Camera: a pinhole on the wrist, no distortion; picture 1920 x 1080 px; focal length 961.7 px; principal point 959.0 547.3 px. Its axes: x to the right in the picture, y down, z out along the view. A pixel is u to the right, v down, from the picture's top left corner.
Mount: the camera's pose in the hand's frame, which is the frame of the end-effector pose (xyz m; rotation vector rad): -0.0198 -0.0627 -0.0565 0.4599 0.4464 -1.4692
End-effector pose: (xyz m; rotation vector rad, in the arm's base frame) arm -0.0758 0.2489 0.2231 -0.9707 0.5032 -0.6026
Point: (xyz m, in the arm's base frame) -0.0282 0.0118 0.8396
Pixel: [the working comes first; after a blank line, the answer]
In the camera's frame: 0.3469 0.1145 0.5090

1614 764
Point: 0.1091 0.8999 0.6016
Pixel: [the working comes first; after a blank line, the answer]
In the camera's frame: -0.4762 -0.3097 0.5913

184 44
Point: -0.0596 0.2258 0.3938
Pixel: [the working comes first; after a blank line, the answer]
In the camera's frame: 0.0042 0.0243 0.1627

984 691
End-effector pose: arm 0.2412 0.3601 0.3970 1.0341 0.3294 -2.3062
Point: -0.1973 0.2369 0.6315
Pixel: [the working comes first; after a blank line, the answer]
In the camera's frame: -0.2018 0.1349 0.4985

570 808
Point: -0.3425 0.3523 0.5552
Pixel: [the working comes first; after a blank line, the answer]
In the camera's frame: -0.0386 0.2120 0.5860

896 895
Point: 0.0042 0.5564 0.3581
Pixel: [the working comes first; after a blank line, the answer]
In the camera's frame: 0.1553 0.0840 0.2030

1695 945
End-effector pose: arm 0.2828 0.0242 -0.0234 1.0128 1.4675 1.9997
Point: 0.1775 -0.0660 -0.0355
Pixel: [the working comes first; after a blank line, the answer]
In the camera's frame: -0.0160 0.0182 -0.1095

behind the camera
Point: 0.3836 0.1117 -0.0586
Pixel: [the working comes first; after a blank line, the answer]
In the camera's frame: -0.1055 0.0147 0.1486

276 642
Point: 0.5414 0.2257 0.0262
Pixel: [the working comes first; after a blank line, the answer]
In the camera's frame: -0.2616 0.0308 0.2916

96 649
